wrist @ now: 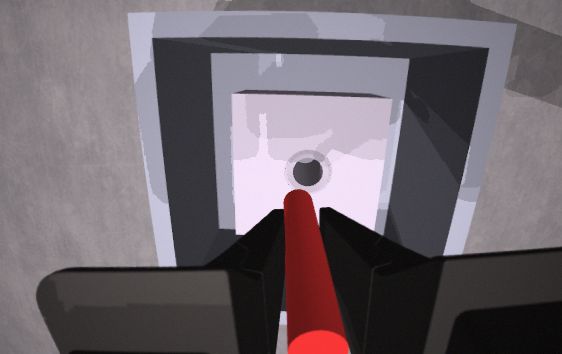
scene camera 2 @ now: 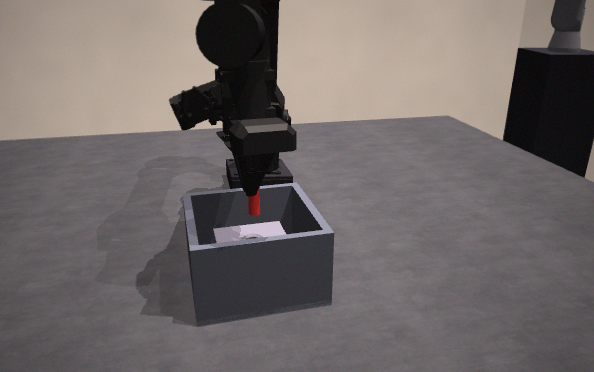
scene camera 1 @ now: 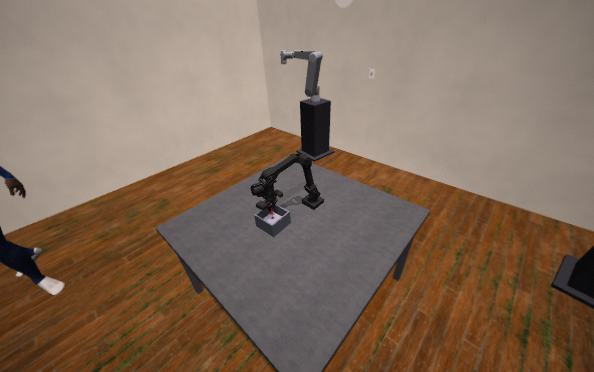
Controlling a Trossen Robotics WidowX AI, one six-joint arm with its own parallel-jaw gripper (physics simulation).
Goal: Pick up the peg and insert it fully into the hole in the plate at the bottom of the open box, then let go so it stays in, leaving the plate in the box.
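Places are measured from the arm's base along level axes (x ahead, y left, z up), in centimetres.
Pixels of known places: gripper, fingertip midpoint: (wrist: 301, 219) (scene camera 2: 249, 193) (scene camera 1: 270, 210); arm's base, link origin: (scene camera 1: 312, 200).
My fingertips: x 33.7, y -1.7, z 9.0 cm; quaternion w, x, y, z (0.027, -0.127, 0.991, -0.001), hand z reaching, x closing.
Ahead of a thing's pixels: the offset from my fingertips to its top centre. Level surfaces: height alone.
My gripper (scene camera 2: 252, 192) (wrist: 301, 219) is shut on the red peg {dx -0.2, dy +0.6, dz +5.3 cm} (scene camera 1: 271, 211) (scene camera 2: 254, 204) (wrist: 305, 260) and holds it roughly upright, its lower end sticking out below the fingertips. The fingertips are at about the height of the box rim, and the peg's lower end is inside the box opening, above the plate. The pale plate {dx -0.6, dy +0.2, dz -6.3 cm} (scene camera 2: 230, 233) (wrist: 265, 190) lies on the bottom of the open grey box {dx -0.6, dy +0.2, dz -2.7 cm} (scene camera 1: 273, 228) (scene camera 2: 262, 280) (wrist: 142, 120). The round hole (wrist: 307, 172) shows in the wrist view just beyond the peg's lower end, slightly right of it. The peg is apart from the plate.
The box walls stand around the peg on all sides. The box is on the grey table {dz -12.4 cm} (scene camera 1: 320, 260) (scene camera 2: 425, 280), in front of the arm's base (scene camera 1: 313, 201). A grey arm on a black pedestal (scene camera 1: 315, 127) (scene camera 2: 550, 105) stands behind the table. Part of a person shows at the left in scene camera 1.
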